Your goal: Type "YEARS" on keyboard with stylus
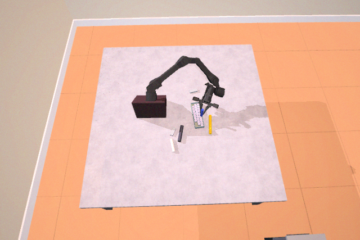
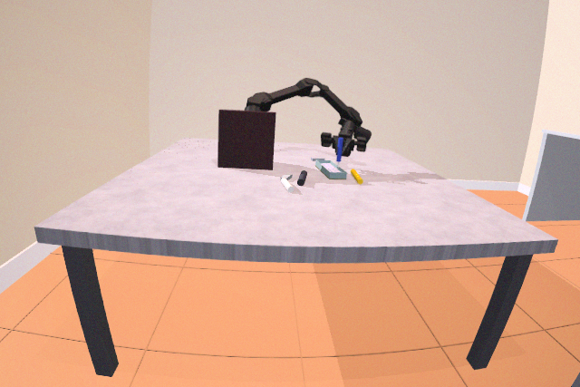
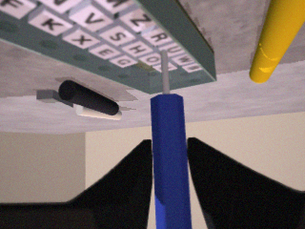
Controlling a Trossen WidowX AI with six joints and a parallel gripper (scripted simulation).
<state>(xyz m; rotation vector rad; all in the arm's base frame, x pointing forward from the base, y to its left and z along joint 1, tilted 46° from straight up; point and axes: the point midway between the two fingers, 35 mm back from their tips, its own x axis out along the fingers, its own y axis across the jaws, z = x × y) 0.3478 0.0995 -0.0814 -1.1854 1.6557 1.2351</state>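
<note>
The yellow cylinder is 7 cm below my gripper tip, 7 cm ahead of it and 4 cm to the right of it. From my gripper tip the other things lie so: black cylinder 14 cm behind, 13 cm to the right, 7 cm below; stylus tip 5 cm below; stylus 1 cm below.
</note>
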